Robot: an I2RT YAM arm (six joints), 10 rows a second.
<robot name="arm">
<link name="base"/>
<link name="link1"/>
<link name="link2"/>
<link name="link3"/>
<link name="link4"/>
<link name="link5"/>
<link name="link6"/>
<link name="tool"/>
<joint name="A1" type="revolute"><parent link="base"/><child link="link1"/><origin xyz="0 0 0.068" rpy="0 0 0"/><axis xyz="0 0 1"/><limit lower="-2.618" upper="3.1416"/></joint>
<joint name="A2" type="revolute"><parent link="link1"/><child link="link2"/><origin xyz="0.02 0.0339 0.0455" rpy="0 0 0"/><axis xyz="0 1 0"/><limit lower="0" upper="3.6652"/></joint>
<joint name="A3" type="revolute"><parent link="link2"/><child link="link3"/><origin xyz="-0.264 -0.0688 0" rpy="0 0 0"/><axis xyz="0 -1 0"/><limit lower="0" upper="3.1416"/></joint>
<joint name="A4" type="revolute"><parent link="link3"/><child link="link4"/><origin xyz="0.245 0.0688 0.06" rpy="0 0 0"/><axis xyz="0 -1 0"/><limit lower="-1.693" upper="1.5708"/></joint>
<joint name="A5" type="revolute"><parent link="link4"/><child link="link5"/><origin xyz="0.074 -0.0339 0.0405" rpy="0 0 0"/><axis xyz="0 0 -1"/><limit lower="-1.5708" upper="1.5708"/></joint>
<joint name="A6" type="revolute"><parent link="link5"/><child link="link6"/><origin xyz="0.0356 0 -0.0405" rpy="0 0 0"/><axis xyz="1 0 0"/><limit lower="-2.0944" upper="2.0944"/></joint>
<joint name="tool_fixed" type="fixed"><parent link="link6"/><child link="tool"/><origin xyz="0 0 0" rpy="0 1.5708 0"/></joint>
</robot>
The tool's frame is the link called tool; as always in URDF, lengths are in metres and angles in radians.
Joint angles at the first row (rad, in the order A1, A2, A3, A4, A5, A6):
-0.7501, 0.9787, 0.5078, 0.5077, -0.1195, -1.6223
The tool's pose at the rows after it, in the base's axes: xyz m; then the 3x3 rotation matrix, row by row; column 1 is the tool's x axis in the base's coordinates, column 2 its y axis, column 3 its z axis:
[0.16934 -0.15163 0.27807], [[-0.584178 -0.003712 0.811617], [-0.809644 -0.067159 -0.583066], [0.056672 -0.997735 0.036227]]
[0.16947 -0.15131 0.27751], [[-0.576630 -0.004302 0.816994], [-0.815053 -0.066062 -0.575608], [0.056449 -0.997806 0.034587]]
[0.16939 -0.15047 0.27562], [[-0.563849 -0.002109 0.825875], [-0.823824 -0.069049 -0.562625], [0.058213 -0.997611 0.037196]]
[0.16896 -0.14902 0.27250], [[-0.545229 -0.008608 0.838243], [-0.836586 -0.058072 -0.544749], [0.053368 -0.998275 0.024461]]
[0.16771 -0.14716 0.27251], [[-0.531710 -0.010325 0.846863], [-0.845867 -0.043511 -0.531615], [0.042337 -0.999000 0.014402]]
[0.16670 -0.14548 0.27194], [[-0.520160 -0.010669 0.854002], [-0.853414 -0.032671 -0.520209], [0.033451 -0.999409 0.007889]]
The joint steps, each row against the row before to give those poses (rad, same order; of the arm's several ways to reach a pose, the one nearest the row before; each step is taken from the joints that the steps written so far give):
0.0000, 0.0000, -0.0033, 0.0030, -0.0076, -0.0006
0.0000, 0.0000, -0.0015, -0.0001, -0.0092, 0.0003
0.0000, 0.0000, -0.0089, 0.0116, -0.0157, -0.0008
0.0000, -0.0044, -0.0088, -0.0084, -0.0218, 0.0035
-0.0002, -0.0132, -0.0005, -0.0228, -0.0159, 0.0095
0.0004, -0.0102, -0.0033, -0.0135, -0.0131, 0.0078

